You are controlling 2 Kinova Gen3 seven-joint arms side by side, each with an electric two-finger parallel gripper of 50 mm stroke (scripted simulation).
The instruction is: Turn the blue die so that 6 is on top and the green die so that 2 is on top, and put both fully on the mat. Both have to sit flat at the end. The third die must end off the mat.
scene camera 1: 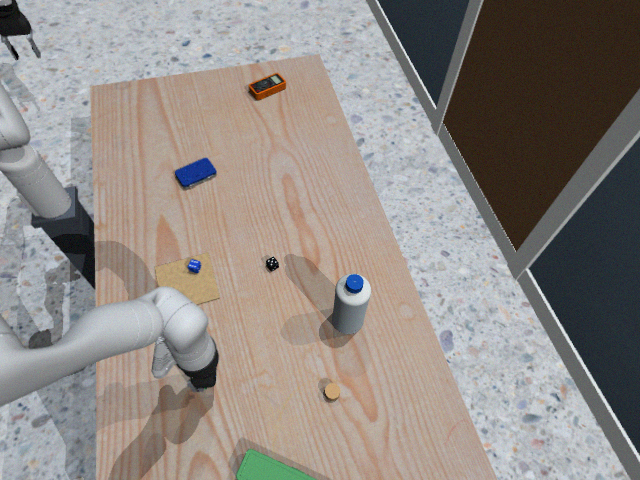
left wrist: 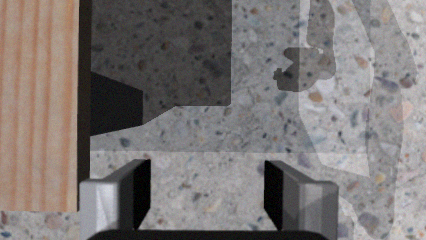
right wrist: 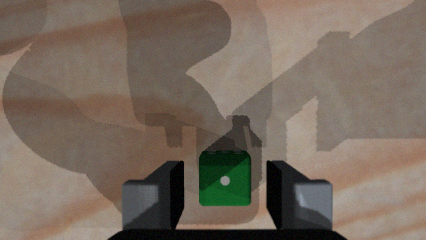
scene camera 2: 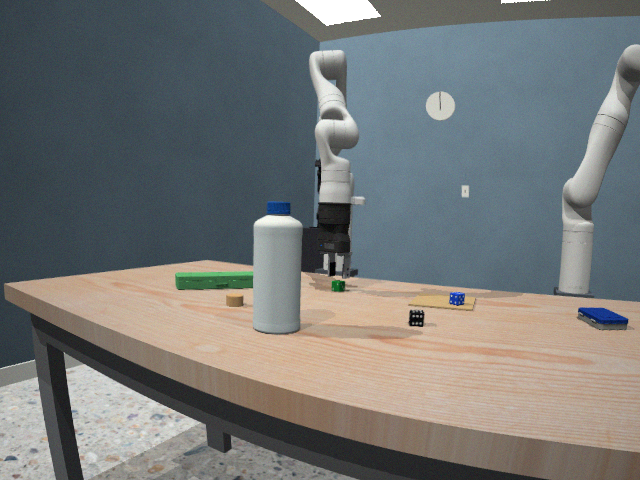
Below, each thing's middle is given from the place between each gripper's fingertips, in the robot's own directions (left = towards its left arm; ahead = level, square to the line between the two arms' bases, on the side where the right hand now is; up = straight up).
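Labels:
Tan mat (scene camera 1: pixel 201 287): my right hand (scene camera 2: pixel 338 277) is 5 cm above it, 1 cm past it and 27 cm to the right of it. Counted from my right hand: blue box (scene camera 1: pixel 193 174), 4 cm below, 4 cm ahead, 62 cm to the left; green case (scene camera 2: pixel 184 280), 4 cm below, 16 cm ahead, 25 cm to the right; white bottle (scene camera 2: pixel 277 255), 5 cm above, 36 cm ahead, 8 cm to the left. Going by its middle, the tan mat is nearer to my right hand than to my left hand.
Counted from my left hand: blue box, 17 cm below, 41 cm ahead, 40 cm to the right; tan mat, 18 cm below, 35 cm ahead, 75 cm to the right; white bottle, 8 cm below, 73 cm ahead, 94 cm to the right; green case, 16 cm below, 53 cm ahead, 127 cm to the right. Going by their middles, of the things named here the blue box is the nearest to my left hand.

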